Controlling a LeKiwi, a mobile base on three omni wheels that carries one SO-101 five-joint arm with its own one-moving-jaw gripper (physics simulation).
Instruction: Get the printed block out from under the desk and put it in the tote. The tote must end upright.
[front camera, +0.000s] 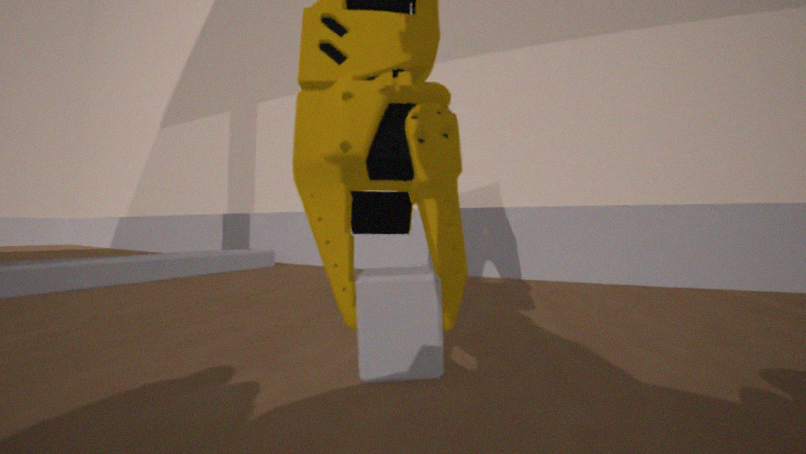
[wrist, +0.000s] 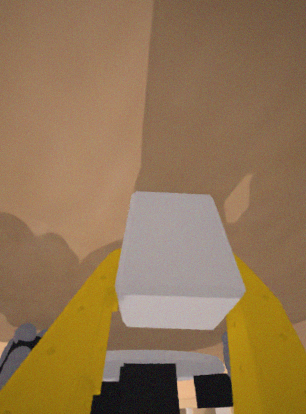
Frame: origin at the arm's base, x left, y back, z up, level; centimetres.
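Seen in the pictures: hand, tool point: (front camera: 359, 316) (wrist: 127, 260).
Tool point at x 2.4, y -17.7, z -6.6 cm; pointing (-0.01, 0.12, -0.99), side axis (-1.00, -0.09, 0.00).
Observation:
Pixels of each thing's top centre, then the offset from my tool point to it. "*": a spot on its surface instead. Level surfaces: height alone.
- printed block, top centre: (wrist: 178, 317) (front camera: 399, 269) dy -0.3, dx -1.6, dz +2.0 cm
- grey-blue lower band, surface spot: (front camera: 648, 245) * dy -20.3, dx -27.8, dz +2.1 cm
- wooden floor, surface height: dz -2.3 cm
The printed block (front camera: 399, 324) (wrist: 177, 250) is a light grey box with rounded edges. It stands upright between the two yellow jaws, low over the wooden floor; whether its base touches the floor is hard to tell. My gripper (front camera: 401, 321) (wrist: 177, 260) points down and is shut on the block. One jaw presses on its left side and the other on its right side in both views. The block's front face reaches below the jaw tips in the front view. The tote and the desk top cannot be made out.
A low grey rail or raised edge (front camera: 141, 271) runs along the floor at the left in the front view. A pale wall (front camera: 620, 129) with a grey-blue lower band (front camera: 648, 245) stands behind the arm. Shadows of the arm lie across the wooden floor (front camera: 169, 332).

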